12 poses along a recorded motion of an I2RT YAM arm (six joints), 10 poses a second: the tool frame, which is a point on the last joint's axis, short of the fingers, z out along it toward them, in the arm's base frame.
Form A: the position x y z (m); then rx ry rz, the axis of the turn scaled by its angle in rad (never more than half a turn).
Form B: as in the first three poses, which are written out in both.
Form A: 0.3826 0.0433 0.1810 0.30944 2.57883 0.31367
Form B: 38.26 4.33 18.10 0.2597 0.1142 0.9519 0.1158
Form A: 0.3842 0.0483 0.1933 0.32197 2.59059 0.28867
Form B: 38.42 4.83 19.33 0.2547 0.1185 0.9538 0.1063
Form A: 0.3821 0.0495 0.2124 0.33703 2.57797 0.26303
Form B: 38.21 4.95 21.24 0.2611 0.1245 0.9523 0.0972
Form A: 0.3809 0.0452 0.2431 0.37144 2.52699 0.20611
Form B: 38.09 4.52 24.31 0.2855 0.1389 0.9451 0.0771
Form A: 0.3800 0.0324 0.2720 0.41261 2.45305 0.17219
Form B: 38.00 3.24 27.20 0.3184 0.1569 0.9326 0.0655
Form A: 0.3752 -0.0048 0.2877 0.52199 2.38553 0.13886
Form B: 37.52 -0.48 28.77 0.3409 0.2006 0.9169 0.0534
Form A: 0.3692 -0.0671 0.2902 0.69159 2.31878 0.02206
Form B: 36.92 -6.71 29.02 0.3531 0.2674 0.8965 0.0085
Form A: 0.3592 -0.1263 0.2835 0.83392 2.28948 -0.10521
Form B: 35.92 -12.63 28.35 0.3442 0.3210 0.8814 -0.0405
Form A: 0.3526 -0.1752 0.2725 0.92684 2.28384 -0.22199
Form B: 35.26 -17.52 27.25 0.3273 0.3539 0.8720 -0.0848
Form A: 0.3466 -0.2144 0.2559 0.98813 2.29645 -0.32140
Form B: 34.66 -21.44 25.59 0.3055 0.3733 0.8675 -0.1214
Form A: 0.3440 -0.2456 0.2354 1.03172 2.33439 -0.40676
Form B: 34.40 -24.56 23.54 0.2750 0.3838 0.8684 -0.1513
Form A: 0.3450 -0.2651 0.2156 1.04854 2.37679 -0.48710
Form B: 34.50 -26.51 21.56 0.2467 0.3845 0.8715 -0.1786
